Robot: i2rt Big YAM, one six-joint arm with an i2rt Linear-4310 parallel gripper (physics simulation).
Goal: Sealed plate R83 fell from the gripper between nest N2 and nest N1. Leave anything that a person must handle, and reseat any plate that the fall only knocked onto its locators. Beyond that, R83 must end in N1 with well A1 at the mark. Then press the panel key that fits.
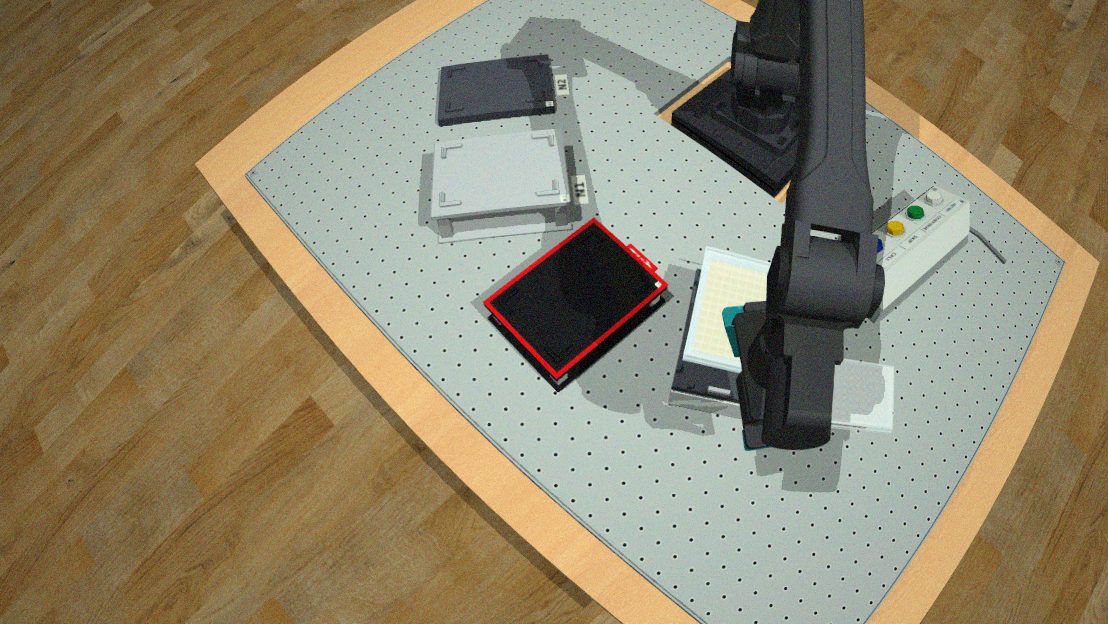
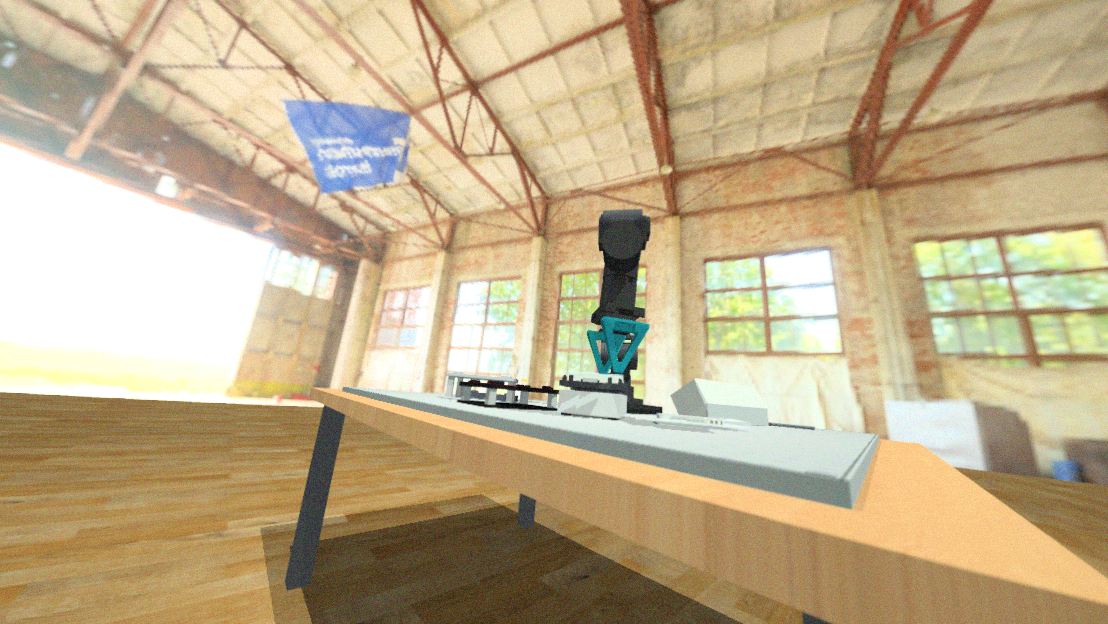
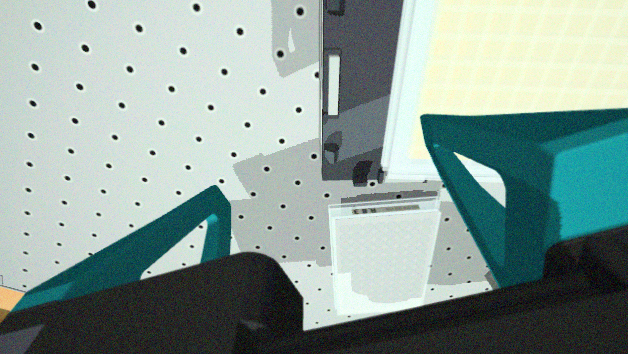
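Note:
Sealed plate R83 is white and lies flat on the pegboard, beside a dark raised base. Its label strip is not readable and I cannot tell its A1 corner. A plate with cream wells rests on that base; the arm partly hides both. My gripper is open and empty, above the base's end and R83. Grey nest N1 holds no plate; a small white mark is at its lower right corner. Dark nest N2 holds no plate.
A black nest with a red rim stands between N1 and the dark base. The key panel at the right has white, green, yellow and partly hidden blue keys.

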